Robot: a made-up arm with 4 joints.
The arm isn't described. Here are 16 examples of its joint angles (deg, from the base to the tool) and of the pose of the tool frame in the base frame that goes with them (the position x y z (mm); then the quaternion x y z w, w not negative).
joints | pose
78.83 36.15 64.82 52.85 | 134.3 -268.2 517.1 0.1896 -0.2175 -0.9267 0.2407
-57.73 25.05 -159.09 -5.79 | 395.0 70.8 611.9 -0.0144 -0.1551 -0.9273 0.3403
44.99 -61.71 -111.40 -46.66 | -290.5 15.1 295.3 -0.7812 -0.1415 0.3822 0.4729
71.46 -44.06 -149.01 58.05 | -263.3 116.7 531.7 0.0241 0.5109 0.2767 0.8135
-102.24 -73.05 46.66 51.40 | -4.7 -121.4 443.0 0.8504 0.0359 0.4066 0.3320
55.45 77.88 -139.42 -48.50 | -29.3 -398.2 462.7 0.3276 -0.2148 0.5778 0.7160
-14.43 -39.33 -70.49 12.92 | -178.3 -113.5 391.7 -0.1494 -0.1544 0.6240 0.7513
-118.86 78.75 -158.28 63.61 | 48.0 535.4 402.2 0.3211 -0.7090 -0.1114 0.6179
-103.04 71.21 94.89 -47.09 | -34.5 447.3 239.1 -0.7703 -0.1172 0.0605 0.6239
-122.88 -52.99 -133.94 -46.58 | 369.6 68.7 404.8 -0.0164 0.7049 -0.4764 0.5253
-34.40 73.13 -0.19 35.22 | 250.4 292.2 501.7 0.0558 0.6238 0.0461 0.7782
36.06 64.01 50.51 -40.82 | 356.2 -74.0 359.9 -0.2630 0.6353 -0.4051 0.6026
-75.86 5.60 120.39 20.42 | 208.6 309.6 627.0 0.2774 -0.0968 -0.3575 0.8865
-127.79 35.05 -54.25 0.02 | 33.8 129.4 658.5 0.2612 -0.2193 -0.9394 0.0336
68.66 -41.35 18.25 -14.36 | 101.0 173.5 478.9 -0.2367 -0.2686 -0.6660 0.6545
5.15 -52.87 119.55 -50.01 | 16.7 -65.0 642.4 0.2420 -0.0284 -0.8162 0.5239
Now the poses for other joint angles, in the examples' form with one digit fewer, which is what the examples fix.
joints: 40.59 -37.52 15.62 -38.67
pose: 46 183 469 -0.344 -0.185 -0.514 0.764
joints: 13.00 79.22 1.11 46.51
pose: 375 39 474 0.357 0.558 -0.345 0.664
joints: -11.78 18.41 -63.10 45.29
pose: 40 -36 654 0.281 0.440 0.463 0.717
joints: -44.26 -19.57 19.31 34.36
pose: -57 95 565 0.392 -0.074 0.247 0.883
